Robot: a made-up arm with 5 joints. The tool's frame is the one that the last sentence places.
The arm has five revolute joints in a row. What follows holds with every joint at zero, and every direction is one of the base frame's. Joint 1 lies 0.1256 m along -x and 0.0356 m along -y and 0.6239 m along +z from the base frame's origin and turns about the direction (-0.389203, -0.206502, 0.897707), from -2.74 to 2.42 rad. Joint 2 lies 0.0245 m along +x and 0.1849 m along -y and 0.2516 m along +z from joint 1 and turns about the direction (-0.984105, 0.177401, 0.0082), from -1.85 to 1.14 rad. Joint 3 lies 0.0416 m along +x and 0.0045 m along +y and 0.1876 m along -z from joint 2 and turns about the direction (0.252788, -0.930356, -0.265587), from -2.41 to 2.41 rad. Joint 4 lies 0.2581 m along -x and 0.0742 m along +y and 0.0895 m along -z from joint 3 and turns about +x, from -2.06 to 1.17 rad. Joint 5 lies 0.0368 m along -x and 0.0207 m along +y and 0.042 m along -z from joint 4 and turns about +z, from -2.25 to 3.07 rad. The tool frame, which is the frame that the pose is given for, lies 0.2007 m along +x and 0.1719 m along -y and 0.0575 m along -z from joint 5; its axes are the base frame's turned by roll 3.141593, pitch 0 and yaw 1.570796 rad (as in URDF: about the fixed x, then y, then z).
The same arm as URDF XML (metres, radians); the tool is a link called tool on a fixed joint. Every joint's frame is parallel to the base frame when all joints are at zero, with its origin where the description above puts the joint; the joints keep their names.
<robot name="arm">
  <joint name="tool_joint" type="fixed">
    <parent link="link5"/>
    <child link="tool"/>
    <origin xyz="0.2007 -0.1719 -0.0575" rpy="-3.1416 0 1.5708"/>
  </joint>
  <joint name="joint 5" type="revolute">
    <parent link="link4"/>
    <child link="link5"/>
    <origin xyz="-0.0368 0.0207 -0.042"/>
    <axis xyz="0 0 1"/>
    <limit lower="-2.25" upper="3.07"/>
  </joint>
  <joint name="joint 4" type="revolute">
    <parent link="link3"/>
    <child link="link4"/>
    <origin xyz="-0.2581 0.0742 -0.0895"/>
    <axis xyz="1 0 0"/>
    <limit lower="-2.06" upper="1.17"/>
  </joint>
  <joint name="joint 3" type="revolute">
    <parent link="link2"/>
    <child link="link3"/>
    <origin xyz="0.0416 0.0045 -0.1876"/>
    <axis xyz="0.252788 -0.930356 -0.265587"/>
    <limit lower="-2.41" upper="2.41"/>
  </joint>
  <joint name="joint 2" type="revolute">
    <parent link="link1"/>
    <child link="link2"/>
    <origin xyz="0.0245 -0.1849 0.2516"/>
    <axis xyz="-0.984105 0.177401 0.0082"/>
    <limit lower="-1.85" upper="1.14"/>
  </joint>
  <joint name="joint 1" type="revolute">
    <parent link="base"/>
    <child link="link1"/>
    <origin xyz="-0.1256 -0.0356 0.6239"/>
    <axis xyz="-0.389203 -0.206502 0.897707"/>
    <limit lower="-2.74" upper="2.42"/>
  </joint>
  <link name="base"/>
  <link name="link1"/>
  <link name="link2"/>
  <link name="link3"/>
  <link name="link4"/>
  <link name="link5"/>
  <link name="tool"/>
</robot>

